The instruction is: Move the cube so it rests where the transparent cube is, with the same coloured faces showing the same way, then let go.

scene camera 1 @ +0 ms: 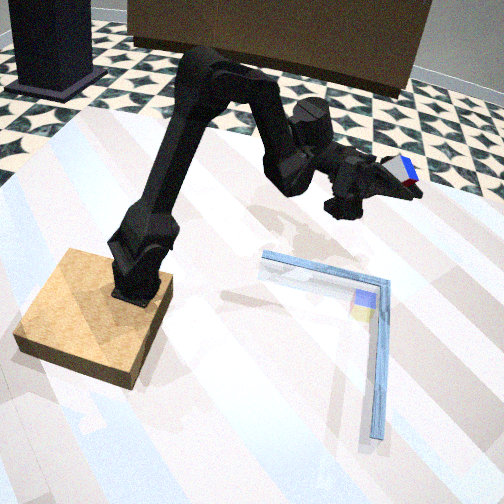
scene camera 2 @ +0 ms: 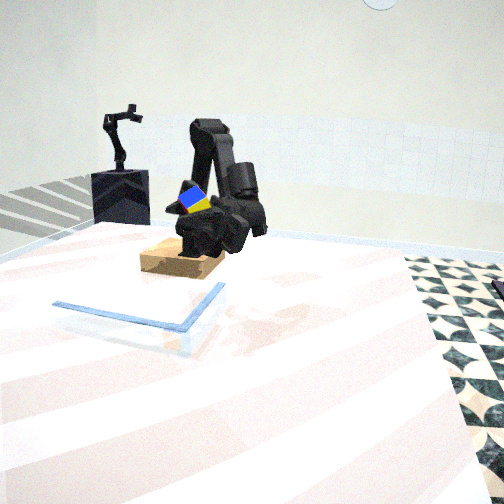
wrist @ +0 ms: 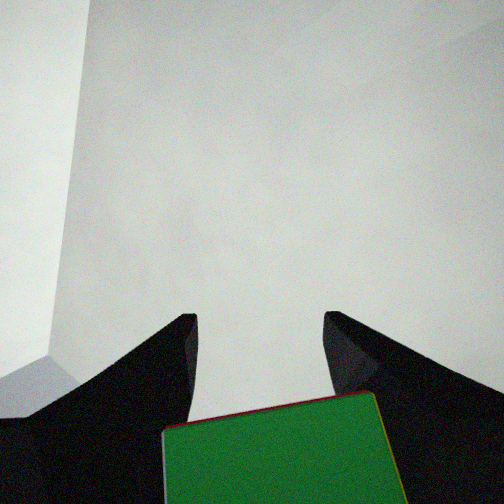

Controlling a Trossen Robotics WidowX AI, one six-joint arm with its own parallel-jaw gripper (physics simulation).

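Note:
My gripper [scene camera 1: 398,180] is shut on the cube [scene camera 1: 405,170] and holds it high above the table, pointing up and outward. In scene camera 1 the cube shows blue, red and white faces. In scene camera 2 the cube [scene camera 2: 193,199] shows blue and yellow faces at the gripper [scene camera 2: 190,207]. In the wrist view a green face of the cube [wrist: 280,452] sits between the two dark fingers [wrist: 260,345]. The transparent cube [scene camera 1: 364,303] sits on the table in the inner corner of the blue L-shaped frame, showing faint blue and yellow faces. It is well below and nearer than the gripper.
A blue L-shaped frame [scene camera 1: 374,340] lies on the striped table top; it also shows in scene camera 2 [scene camera 2: 150,320]. The arm stands on a wooden base block [scene camera 1: 95,315]. A dark pedestal [scene camera 1: 55,45] and a brown panel [scene camera 1: 280,35] stand beyond the table.

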